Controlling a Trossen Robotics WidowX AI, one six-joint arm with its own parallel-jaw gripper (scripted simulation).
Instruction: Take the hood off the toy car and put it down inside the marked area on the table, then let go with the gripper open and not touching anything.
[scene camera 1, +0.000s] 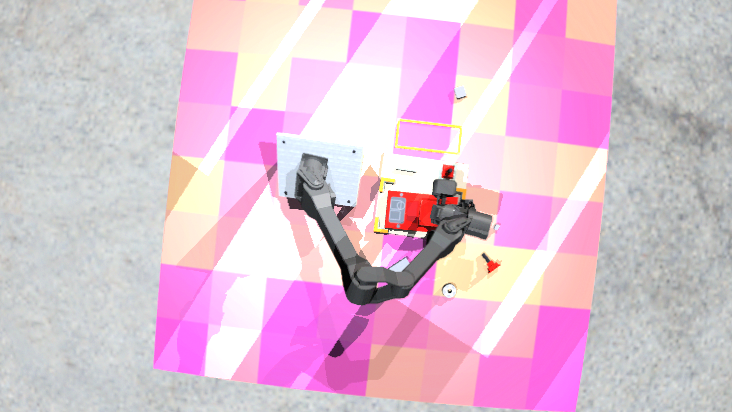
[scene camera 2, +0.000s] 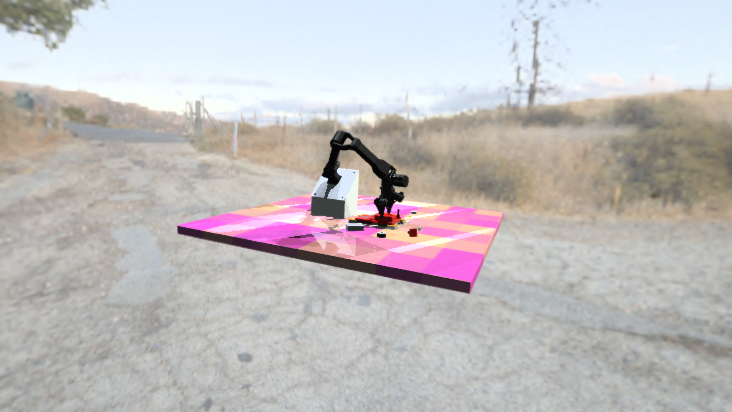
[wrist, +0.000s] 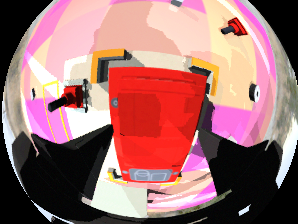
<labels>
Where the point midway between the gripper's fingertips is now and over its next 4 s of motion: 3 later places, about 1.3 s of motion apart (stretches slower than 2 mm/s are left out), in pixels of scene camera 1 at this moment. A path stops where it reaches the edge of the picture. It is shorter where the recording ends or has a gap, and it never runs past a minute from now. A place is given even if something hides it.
My gripper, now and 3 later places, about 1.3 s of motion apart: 436, 214; 436, 213; 436, 212; 443, 163
</labels>
